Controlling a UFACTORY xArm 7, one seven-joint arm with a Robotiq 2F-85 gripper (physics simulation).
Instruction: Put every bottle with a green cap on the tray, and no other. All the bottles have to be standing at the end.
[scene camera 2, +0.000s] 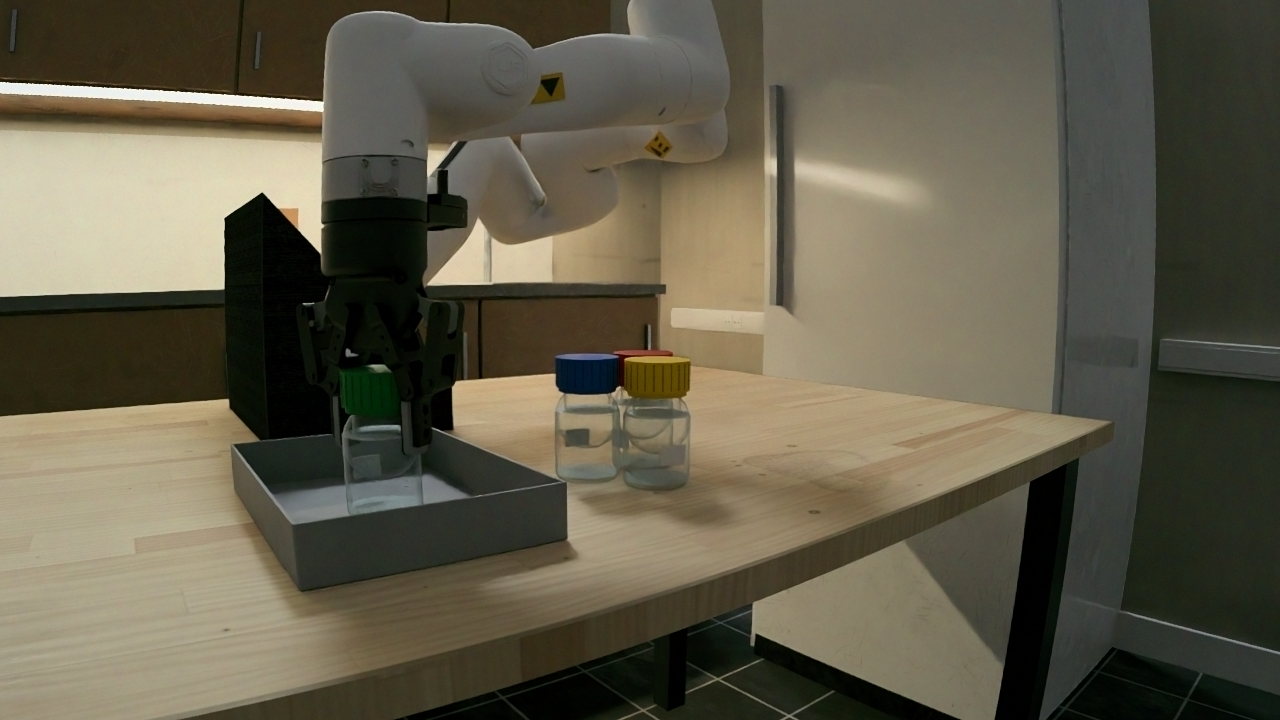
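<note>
A clear bottle with a green cap (383, 465) is upright inside the grey tray (429, 543); the tray's front wall hides its base, so I cannot tell whether it touches the tray floor. My gripper (374, 429) points down and is shut on this bottle, with a finger on each side just below the cap. To the right of the tray, a blue-capped bottle (586, 438) and a yellow-capped bottle (657, 443) stand upright on the table. A red-capped bottle (642, 354) is behind them, mostly hidden.
A tall black block (268, 331) with a slanted top stands behind the tray, partly hidden by the gripper. The wooden table (805, 465) has its front edge running toward the right corner. A large pale cabinet (921, 223) with a long handle stands behind the table.
</note>
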